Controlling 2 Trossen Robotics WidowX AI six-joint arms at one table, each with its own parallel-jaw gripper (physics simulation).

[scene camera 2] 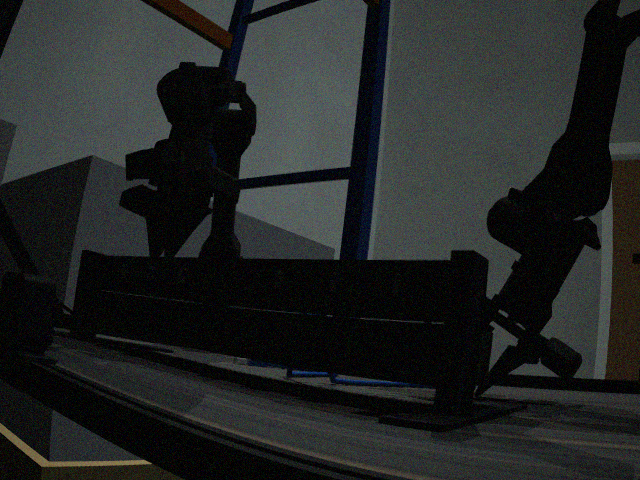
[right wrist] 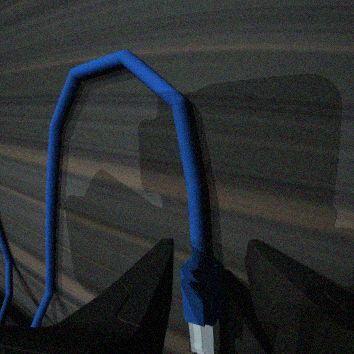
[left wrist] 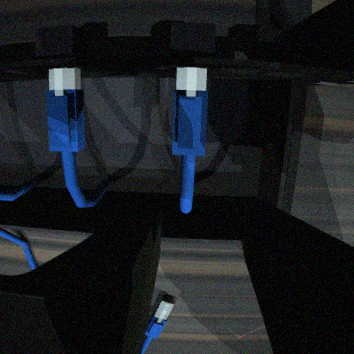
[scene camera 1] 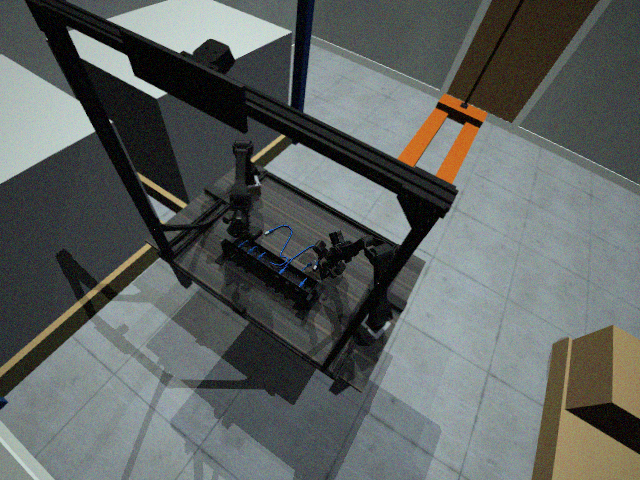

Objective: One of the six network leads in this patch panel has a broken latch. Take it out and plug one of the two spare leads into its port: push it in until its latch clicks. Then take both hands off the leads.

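Where they show: left gripper, fingertip midpoint: point(left wrist: 200, 206) point(scene camera 1: 243, 238); right gripper, fingertip midpoint: point(right wrist: 209, 250) point(scene camera 1: 320, 260); left arm's base, link origin: point(scene camera 1: 249, 180); right arm's base, link origin: point(scene camera 1: 375, 322).
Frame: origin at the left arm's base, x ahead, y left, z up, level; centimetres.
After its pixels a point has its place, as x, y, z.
The dark patch panel point(scene camera 1: 268, 269) {57.0, -6.7, 1.7} point(scene camera 2: 310, 289) {64.1, -1.6, 1.5} stands on the table with several blue leads in it. Two leads point(left wrist: 65, 120) {45.2, -12.2, 2.6} point(left wrist: 190, 122) {41.1, -15.1, 2.6} show their clear plugs at the panel in the left wrist view. One spare lead's plug point(scene camera 1: 267, 232) {32.2, 0.4, -6.0} point(left wrist: 156, 327) {31.7, 1.9, -5.6} lies on the table behind the panel. My left gripper point(scene camera 1: 247, 233) {39.3, -13.2, 4.6} point(scene camera 2: 162, 254) {39.3, -13.2, 4.6} point(left wrist: 200, 206) {39.3, -13.2, 4.6} is open and empty above the panel's left end. The other spare lead's plug point(right wrist: 201, 297) {57.4, 18.5, -5.6} lies between the fingers of my right gripper point(scene camera 1: 319, 267) {56.3, 20.0, -6.1} point(scene camera 2: 478, 393) {56.3, 20.0, -6.1} point(right wrist: 209, 250) {56.3, 20.0, -6.1}, which is open around it. Any broken latch is too dark to tell.
The spare leads' blue cables point(scene camera 1: 289, 235) point(right wrist: 51, 175) loop over the table point(scene camera 1: 315, 217) {29.7, 28.4, -6.9} behind the panel. A black gantry frame point(scene camera 1: 320, 139) {89.5, -9.0, 97.1} spans above the arms. A bracket foot point(scene camera 2: 429, 422) {80.4, 0.8, -6.5} juts from the panel's right end in scene camera 2.
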